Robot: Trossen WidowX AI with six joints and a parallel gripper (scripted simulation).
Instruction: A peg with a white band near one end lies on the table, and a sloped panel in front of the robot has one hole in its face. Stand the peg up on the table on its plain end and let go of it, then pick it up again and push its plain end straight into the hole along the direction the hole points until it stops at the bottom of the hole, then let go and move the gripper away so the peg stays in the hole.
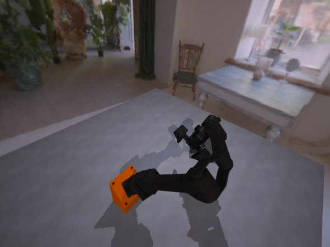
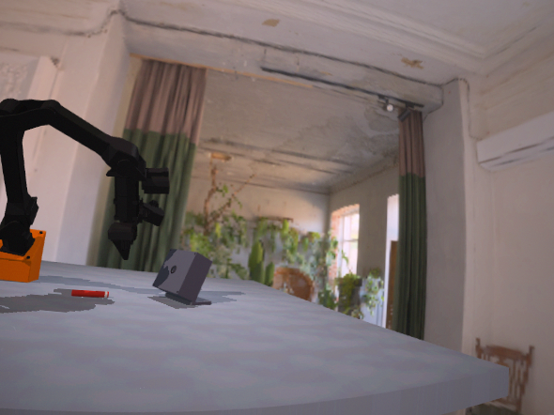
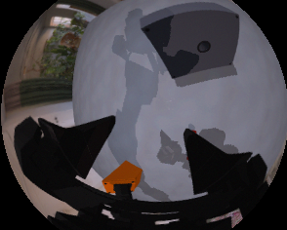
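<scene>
Right now my gripper tip is 5 cm past the red peg, 8 cm to the left of it and 10 cm above it. Also, from my gripper tip: grey sloped panel 14 cm ahead, 3 cm to the right, 4 cm below.
</scene>
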